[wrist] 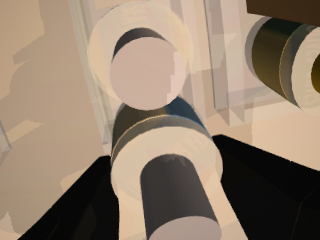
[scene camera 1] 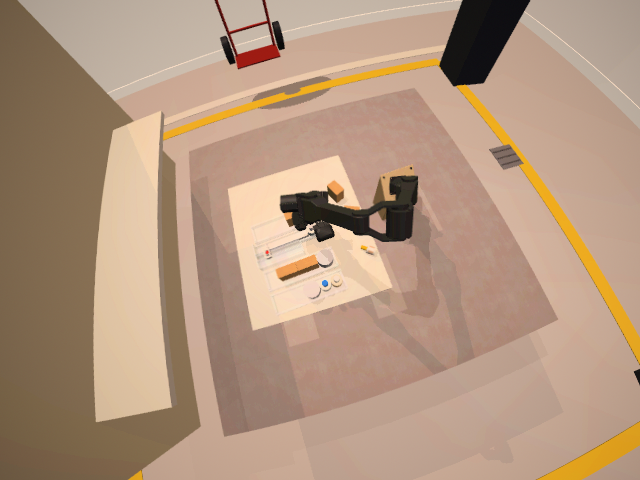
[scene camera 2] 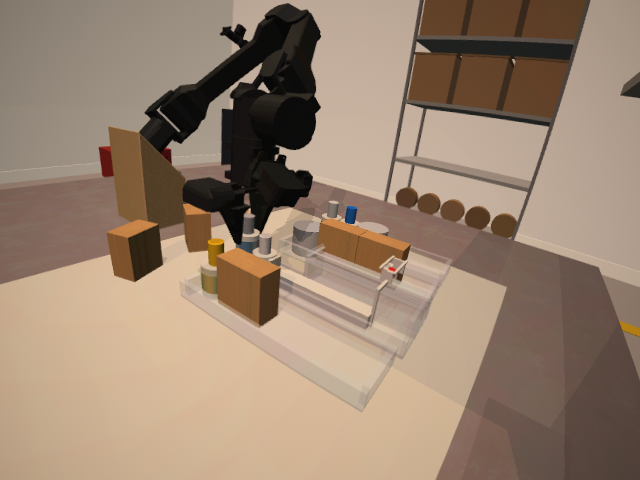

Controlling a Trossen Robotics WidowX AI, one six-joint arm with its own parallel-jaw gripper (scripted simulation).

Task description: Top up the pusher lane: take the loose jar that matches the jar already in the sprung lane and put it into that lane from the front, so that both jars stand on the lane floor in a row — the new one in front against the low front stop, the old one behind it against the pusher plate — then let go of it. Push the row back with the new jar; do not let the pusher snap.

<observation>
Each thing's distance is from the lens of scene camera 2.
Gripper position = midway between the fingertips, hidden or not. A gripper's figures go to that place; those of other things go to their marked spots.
my gripper [scene camera 2: 247, 240]: 0.49 m
brown box [scene camera 2: 250, 285]: 0.36 m
brown box [scene camera 2: 341, 239]: 0.51 m
</observation>
